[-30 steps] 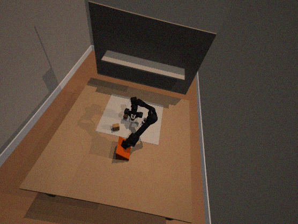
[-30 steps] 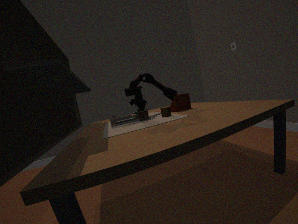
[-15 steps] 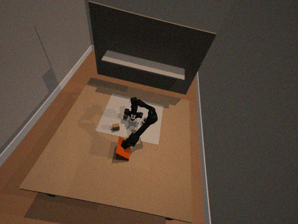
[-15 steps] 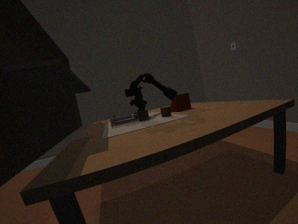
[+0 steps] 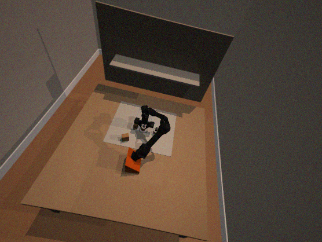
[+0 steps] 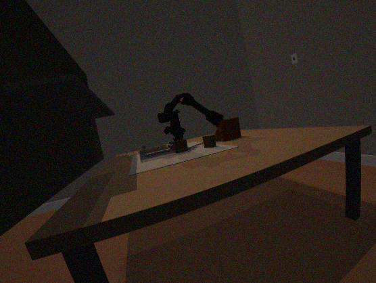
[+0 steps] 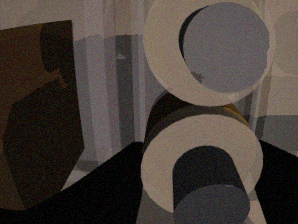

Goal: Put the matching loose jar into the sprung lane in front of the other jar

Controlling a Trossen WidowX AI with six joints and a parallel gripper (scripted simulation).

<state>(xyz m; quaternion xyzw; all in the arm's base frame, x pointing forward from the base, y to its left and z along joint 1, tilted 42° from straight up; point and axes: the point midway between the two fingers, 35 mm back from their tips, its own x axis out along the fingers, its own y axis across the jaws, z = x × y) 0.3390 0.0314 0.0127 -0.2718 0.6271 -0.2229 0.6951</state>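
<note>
Right now my gripper tip is 5 cm short of the white mat, 1 cm to the right of it and 4 cm above it. The rest, counted from my gripper tip: wall panel 61 cm ahead, 4 cm to the left, 36 cm above; then lane 15 cm ahead, 2 cm to the right, 2 cm below; then pusher plate 16 cm ahead, 3 cm to the right, 1 cm above.
</note>
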